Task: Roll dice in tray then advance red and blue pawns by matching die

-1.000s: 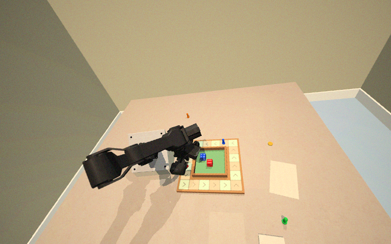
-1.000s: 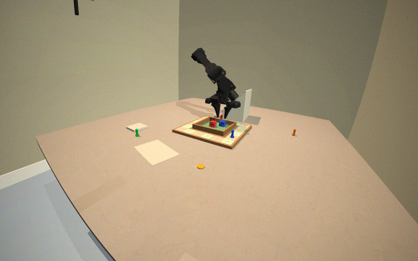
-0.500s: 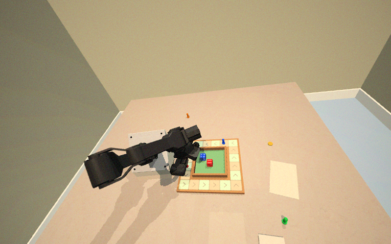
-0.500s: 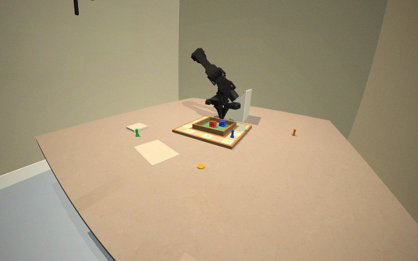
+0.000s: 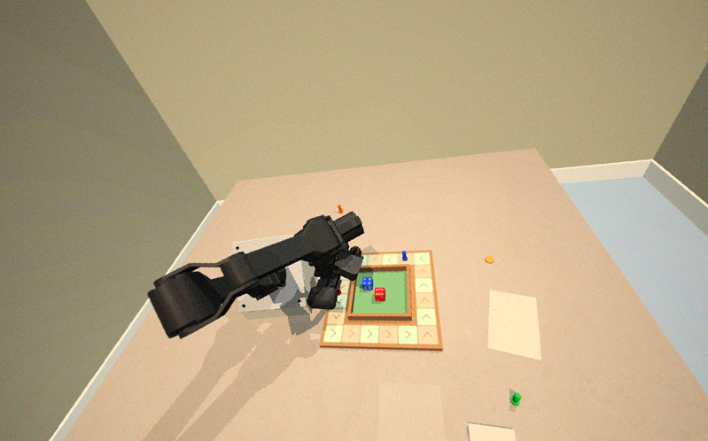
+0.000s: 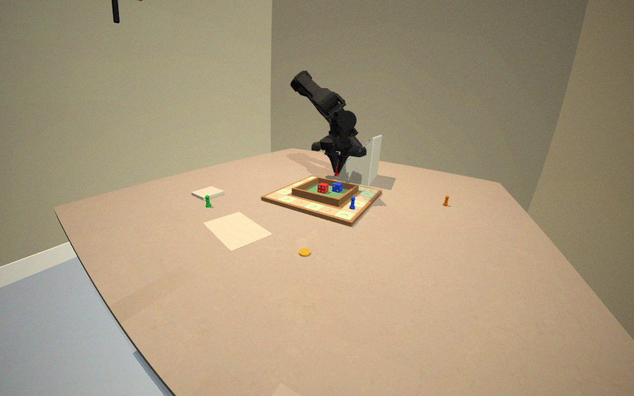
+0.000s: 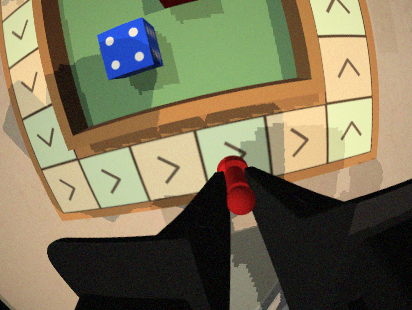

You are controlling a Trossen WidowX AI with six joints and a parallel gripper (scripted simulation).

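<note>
Right now the blue pawn is 180 mm ahead of my gripper tip, 120 mm to the left of it and 20 mm below it. Round my gripper tip: green tray 110 mm ahead, 40 mm below, 10 mm to the left; orange pawn 380 mm to the left, 50 mm behind, 40 mm below; red pawn 10 mm above.
</note>
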